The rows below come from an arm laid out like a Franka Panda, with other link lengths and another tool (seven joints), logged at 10 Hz.
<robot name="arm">
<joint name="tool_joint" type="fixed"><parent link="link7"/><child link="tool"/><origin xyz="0.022 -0.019 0.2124" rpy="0 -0.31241 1.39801"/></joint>
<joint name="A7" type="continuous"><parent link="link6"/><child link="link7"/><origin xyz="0 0.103 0" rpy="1.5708 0 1.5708"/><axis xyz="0 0 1"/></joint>
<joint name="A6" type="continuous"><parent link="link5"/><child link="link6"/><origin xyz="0 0 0" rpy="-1.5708 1.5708 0"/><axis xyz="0 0 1"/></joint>
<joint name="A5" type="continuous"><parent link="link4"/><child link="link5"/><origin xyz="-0.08 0.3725 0" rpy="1.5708 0 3.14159"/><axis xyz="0 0 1"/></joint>
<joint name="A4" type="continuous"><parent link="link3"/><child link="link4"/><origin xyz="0 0.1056 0" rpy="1.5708 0 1.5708"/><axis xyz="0 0 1"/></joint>
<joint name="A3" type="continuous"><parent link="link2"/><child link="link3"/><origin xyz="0 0.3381 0" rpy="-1.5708 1.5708 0"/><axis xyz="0 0 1"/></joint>
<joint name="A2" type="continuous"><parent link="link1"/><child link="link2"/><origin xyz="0 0 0" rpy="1.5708 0 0"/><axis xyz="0 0 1"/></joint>
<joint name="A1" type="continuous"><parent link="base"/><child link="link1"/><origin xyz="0 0 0.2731" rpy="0 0 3.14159"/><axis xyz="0 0 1"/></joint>
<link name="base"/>
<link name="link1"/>
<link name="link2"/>
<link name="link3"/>
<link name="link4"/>
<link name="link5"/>
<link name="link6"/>
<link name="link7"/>
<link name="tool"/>
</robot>
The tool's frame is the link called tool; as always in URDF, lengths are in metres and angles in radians. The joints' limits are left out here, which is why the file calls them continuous.
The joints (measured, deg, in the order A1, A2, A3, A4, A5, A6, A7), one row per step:
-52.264 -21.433 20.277 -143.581 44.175 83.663 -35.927
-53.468 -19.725 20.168 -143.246 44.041 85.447 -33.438
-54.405 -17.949 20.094 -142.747 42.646 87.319 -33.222
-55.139 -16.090 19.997 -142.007 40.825 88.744 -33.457
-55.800 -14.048 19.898 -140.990 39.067 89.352 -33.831
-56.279 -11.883 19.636 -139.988 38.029 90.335 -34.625
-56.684 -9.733 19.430 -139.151 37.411 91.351 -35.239
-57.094 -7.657 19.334 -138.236 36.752 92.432 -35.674
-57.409 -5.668 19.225 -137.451 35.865 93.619 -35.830
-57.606 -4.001 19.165 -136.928 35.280 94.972 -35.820
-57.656 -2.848 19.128 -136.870 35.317 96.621 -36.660
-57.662 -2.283 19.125 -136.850 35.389 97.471 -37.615
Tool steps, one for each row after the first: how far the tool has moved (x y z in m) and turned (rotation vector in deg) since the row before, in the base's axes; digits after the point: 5 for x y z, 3 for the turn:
0.00580 -0.01653 -0.00869 -0.369 1.970 -3.599
0.00222 -0.01630 -0.01030 -1.172 0.727 -1.179
0.00075 -0.01466 -0.00961 -1.133 0.614 -0.181
0.00017 -0.01218 -0.00805 -0.441 0.680 0.371
0.00276 -0.01219 -0.00777 -0.141 -0.127 0.084
0.00320 -0.01039 -0.00844 0.152 -0.086 -0.189
0.00362 -0.01025 -0.00829 -0.055 -0.047 -0.198
0.00251 -0.00982 -0.00950 -0.276 0.278 -0.191
0.00272 -0.00798 -0.00912 -0.358 0.221 -0.401
0.00301 -0.00526 -0.00780 -0.375 -0.725 -0.213
0.00159 -0.00220 -0.00367 -0.178 -0.784 0.242

